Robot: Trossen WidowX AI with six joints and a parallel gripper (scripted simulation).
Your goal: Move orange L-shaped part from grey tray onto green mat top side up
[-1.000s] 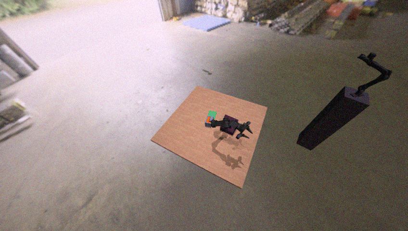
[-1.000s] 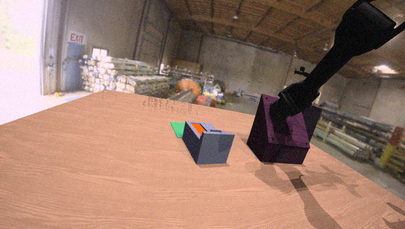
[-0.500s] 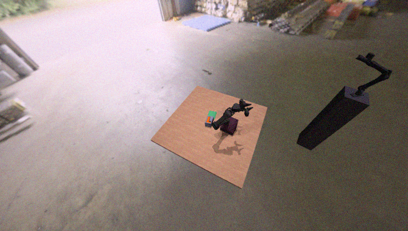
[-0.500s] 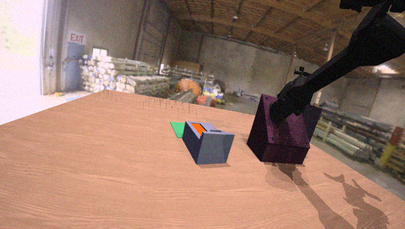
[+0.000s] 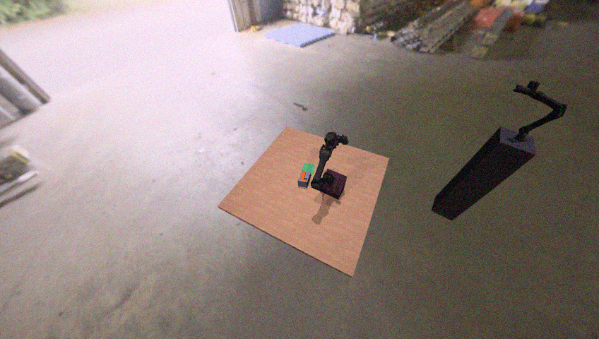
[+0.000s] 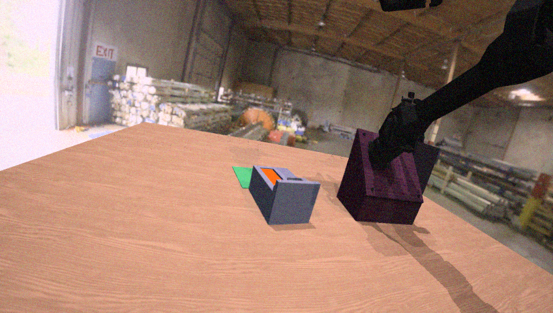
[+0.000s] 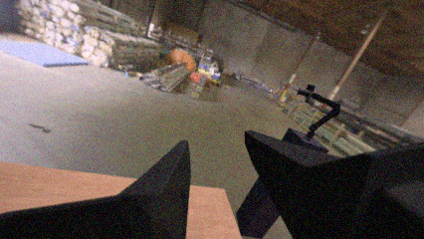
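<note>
Right now my gripper tip is 540 mm above the orange L-shaped part, 230 mm short of it and 180 mm to the right of it. The rest, counted from my gripper tip: green mat: 600 mm below, 290 mm ahead, 30 mm to the left.
</note>
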